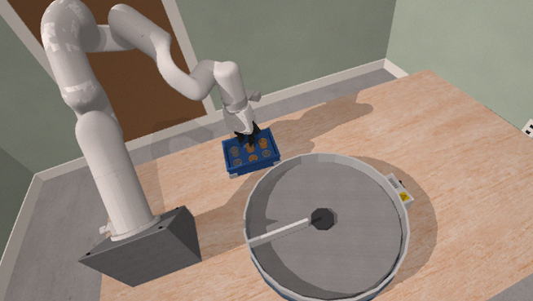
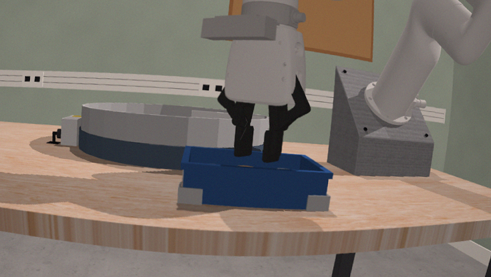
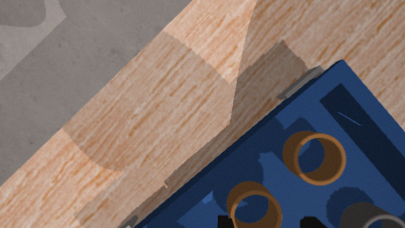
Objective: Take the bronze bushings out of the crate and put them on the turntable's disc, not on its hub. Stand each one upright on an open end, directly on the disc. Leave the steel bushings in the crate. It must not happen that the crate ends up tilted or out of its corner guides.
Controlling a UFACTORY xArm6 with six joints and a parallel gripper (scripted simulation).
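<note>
The blue crate lies 30 mm to the right of my hand and 50 mm below it. The rest, counted from my hand: turntable disc 100 mm ahead, 380 mm to the right, 20 mm below.
</note>
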